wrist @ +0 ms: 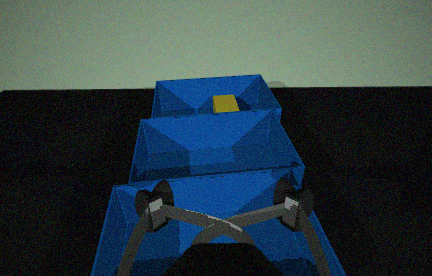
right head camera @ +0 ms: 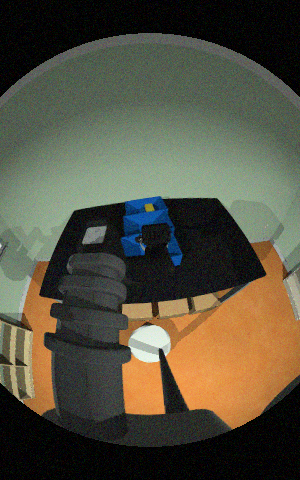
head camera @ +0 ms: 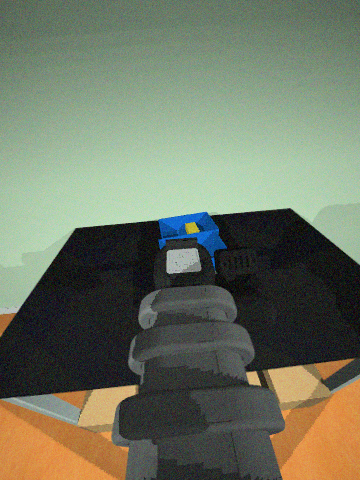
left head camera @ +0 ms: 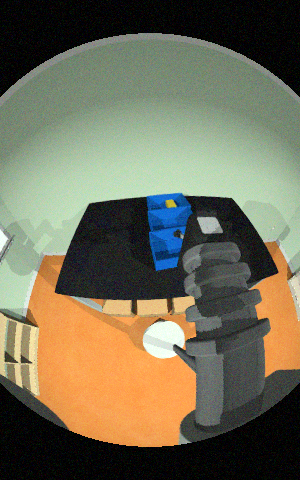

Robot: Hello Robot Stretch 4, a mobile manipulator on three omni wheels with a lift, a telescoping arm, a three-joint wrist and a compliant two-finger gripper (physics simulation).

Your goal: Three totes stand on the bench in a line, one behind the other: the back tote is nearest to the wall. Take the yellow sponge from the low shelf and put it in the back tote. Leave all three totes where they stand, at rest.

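Where they show: gripper, between the fingertips: [wrist: 223, 195]; robot's base, origin of its link: [right head camera: 150, 342] [left head camera: 162, 338].
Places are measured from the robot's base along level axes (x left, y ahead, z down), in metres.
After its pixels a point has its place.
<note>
The yellow sponge [head camera: 192, 228] @[x -0.082, y 0.966, z -0.936 m] [left head camera: 171, 204] @[x -0.085, y 0.952, z -0.935 m] [right head camera: 149, 207] @[x -0.086, y 0.967, z -0.935 m] [wrist: 225, 103] @[x -0.081, y 0.980, z -0.936 m] is inside the back tote [head camera: 170, 225] @[x 0.048, y 1.022, z -0.933 m] [left head camera: 157, 202] @[x 0.023, y 1.026, z -0.909 m] [right head camera: 134, 206] @[x 0.040, y 1.023, z -0.919 m] [wrist: 200, 87] @[x -0.007, y 1.031, z -0.960 m], the blue one nearest the wall. The blue middle tote [left head camera: 162, 218] @[x -0.003, y 0.825, z -0.899 m] [right head camera: 145, 222] @[x -0.047, y 0.832, z -0.895 m] [wrist: 210, 130] @[x -0.047, y 0.834, z -0.944 m] and the blue front tote [left head camera: 165, 262] @[x 0.015, y 0.422, z -0.956 m] [right head camera: 131, 246] @[x 0.047, y 0.613, z -0.893 m] [wrist: 215, 190] @[x -0.067, y 0.635, z -0.955 m] stand in line before it, upright on the bench. My gripper [wrist: 223, 195] @[x -0.084, y 0.476, z -1.119 m] is open, with nothing between its fingertips. It is over the front tote, apart from the sponge. In the head view my arm and wrist hide most of the front tote.
The black bench [head camera: 100, 300] @[x 0.353, y 0.551, z -0.888 m] [left head camera: 100, 250] @[x 0.412, y 0.558, z -0.887 m] [right head camera: 215, 250] @[x -0.490, y 0.533, z -0.888 m] has the green wall behind it. Tan boxes [left head camera: 151, 307] [right head camera: 172, 308] show beneath its front edge. A white round object [left head camera: 164, 339] @[x -0.007, y -0.001, z -0.187 m] [right head camera: 149, 343] @[x -0.004, y 0.000, z -0.187 m] is on the orange floor. A shelf unit stands at the far left.
</note>
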